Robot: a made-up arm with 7 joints.
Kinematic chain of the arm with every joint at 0, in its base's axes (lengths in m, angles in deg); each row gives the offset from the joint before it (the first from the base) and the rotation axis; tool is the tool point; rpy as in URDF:
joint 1: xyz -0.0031 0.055 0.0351 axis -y
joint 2: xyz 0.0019 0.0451 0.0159 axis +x
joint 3: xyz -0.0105 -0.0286 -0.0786 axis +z
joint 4: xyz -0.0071 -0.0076 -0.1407 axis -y
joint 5: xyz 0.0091 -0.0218 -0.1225 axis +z
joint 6: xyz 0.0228 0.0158 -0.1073 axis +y
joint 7: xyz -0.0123 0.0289 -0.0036 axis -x
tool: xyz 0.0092 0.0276 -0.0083 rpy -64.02 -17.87 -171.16
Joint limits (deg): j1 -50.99..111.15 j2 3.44..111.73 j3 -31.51..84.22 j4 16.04..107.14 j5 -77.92..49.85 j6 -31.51..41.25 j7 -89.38..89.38
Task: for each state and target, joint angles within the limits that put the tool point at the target. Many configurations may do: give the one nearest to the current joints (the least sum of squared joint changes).
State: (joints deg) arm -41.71 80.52 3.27 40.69 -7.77 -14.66 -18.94
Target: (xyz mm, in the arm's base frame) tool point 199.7 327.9 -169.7
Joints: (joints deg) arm -3.04 55.23 -12.40 56.69 -17.12 -16.00 -9.58
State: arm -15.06 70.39 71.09 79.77 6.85 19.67 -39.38
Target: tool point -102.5 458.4 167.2
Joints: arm 23.91 89.65 84.22 50.09 15.94 18.98 -29.63
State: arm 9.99 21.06 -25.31 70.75 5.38 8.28 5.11
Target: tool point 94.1 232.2 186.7
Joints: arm 55.27 51.77 18.33 107.14 -10.42 5.63 -0.48
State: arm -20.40 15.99 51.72 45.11 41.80 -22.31 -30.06
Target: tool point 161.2 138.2 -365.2
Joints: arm 24.68 3.44 49.82 16.25 49.85 -23.10 -26.07
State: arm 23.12 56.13 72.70 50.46 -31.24 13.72 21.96
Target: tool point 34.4 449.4 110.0
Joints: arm 22.91 61.36 68.19 61.13 -33.93 13.12 21.07
